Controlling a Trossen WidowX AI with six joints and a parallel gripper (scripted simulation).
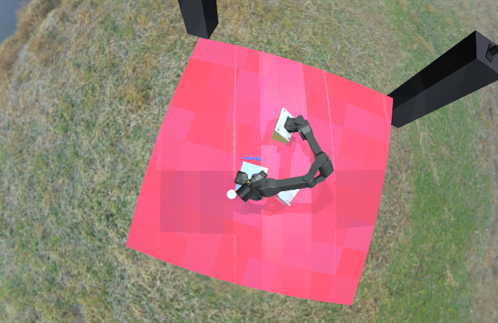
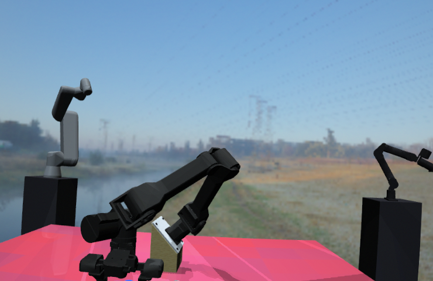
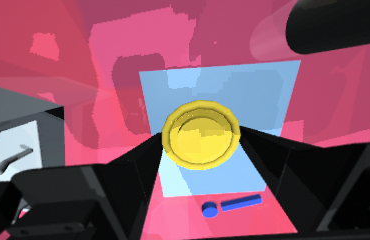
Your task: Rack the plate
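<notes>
Right now my gripper tip is 10 mm past the mat, 20 mm to the left of it and 10 mm above it. From my gripper tip the other things lie so: dish rack (30 mm behind, 180 mm to the left, 20 mm above); then blue spoon (120 mm behind, 50 mm to the right); then yellow plate (10 mm above).
</notes>
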